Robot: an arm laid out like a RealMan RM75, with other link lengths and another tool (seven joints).
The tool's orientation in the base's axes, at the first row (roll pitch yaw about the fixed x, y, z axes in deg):
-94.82, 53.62, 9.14
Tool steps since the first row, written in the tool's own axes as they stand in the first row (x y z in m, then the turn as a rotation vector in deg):
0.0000, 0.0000, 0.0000, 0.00, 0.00, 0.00
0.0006, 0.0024, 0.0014, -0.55, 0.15, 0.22
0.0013, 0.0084, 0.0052, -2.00, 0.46, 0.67
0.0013, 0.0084, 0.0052, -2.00, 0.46, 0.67
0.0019, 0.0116, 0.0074, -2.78, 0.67, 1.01
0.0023, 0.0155, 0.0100, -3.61, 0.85, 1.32
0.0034, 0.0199, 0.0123, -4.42, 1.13, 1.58
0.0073, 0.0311, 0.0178, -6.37, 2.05, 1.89
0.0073, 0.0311, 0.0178, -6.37, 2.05, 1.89
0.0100, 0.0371, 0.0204, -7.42, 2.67, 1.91
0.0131, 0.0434, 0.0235, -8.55, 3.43, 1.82
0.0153, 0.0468, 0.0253, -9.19, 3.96, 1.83
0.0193, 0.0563, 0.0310, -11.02, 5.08, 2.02
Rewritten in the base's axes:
0.0000, 0.0000, 0.0000, 0.00, 0.00, 0.00
-0.0018, 0.0009, -0.0020, -0.49, 0.13, 0.34
-0.0070, 0.0034, -0.0063, -1.68, 0.37, 1.30
-0.0070, 0.0034, -0.0063, -1.68, 0.37, 1.30
-0.0096, 0.0049, -0.0088, -2.38, 0.58, 1.79
-0.0130, 0.0067, -0.0115, -3.07, 0.77, 2.34
-0.0163, 0.0081, -0.0151, -3.82, 0.88, 2.81
-0.0239, 0.0115, -0.0251, -5.75, 0.81, 3.82
-0.0239, 0.0115, -0.0251, -5.75, 0.81, 3.82
-0.0276, 0.0130, -0.0310, -6.85, 0.60, 4.30
-0.0314, 0.0150, -0.0374, -8.09, 0.24, 4.77
-0.0332, 0.0162, -0.0412, -8.88, 0.08, 4.97
-0.0395, 0.0201, -0.0504, -10.86, -0.14, 5.77

